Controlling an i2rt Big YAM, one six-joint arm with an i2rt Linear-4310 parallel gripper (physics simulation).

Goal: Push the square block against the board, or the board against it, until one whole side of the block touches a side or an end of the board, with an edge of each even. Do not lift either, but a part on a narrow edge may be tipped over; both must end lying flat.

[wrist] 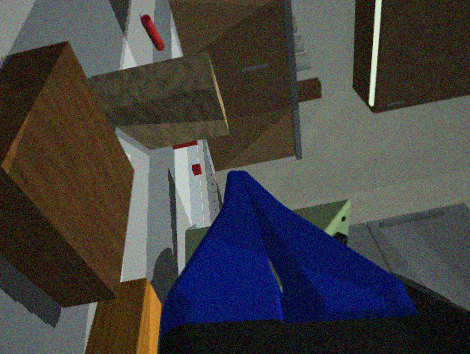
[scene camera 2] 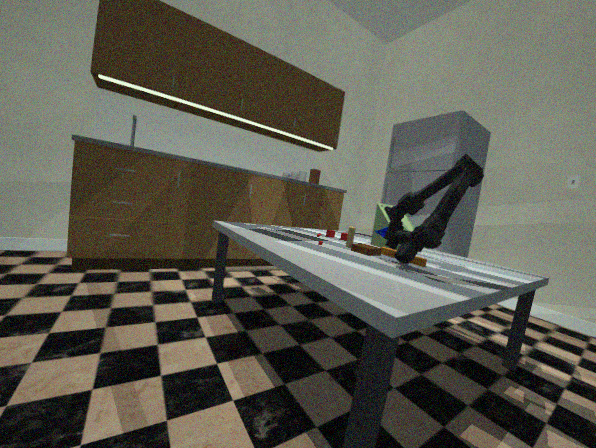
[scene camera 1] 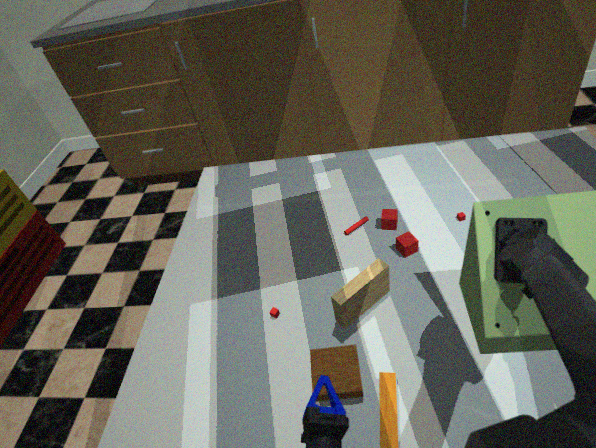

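The brown square block lies flat on the table. The pale wooden board stands on a narrow edge beyond the block, set at an angle to it. A gap separates them. My gripper is shut and empty. Its blue fingers overlap the block's near part in scene camera 1; in scene camera 2 they are raised above block height. No contact with the block shows. In the wrist view the block is left of the fingers.
An orange bar lies close to the block's right in scene camera 1. Two red cubes and a red rod lie beyond the board. A small red cube lies left. A green box stands right.
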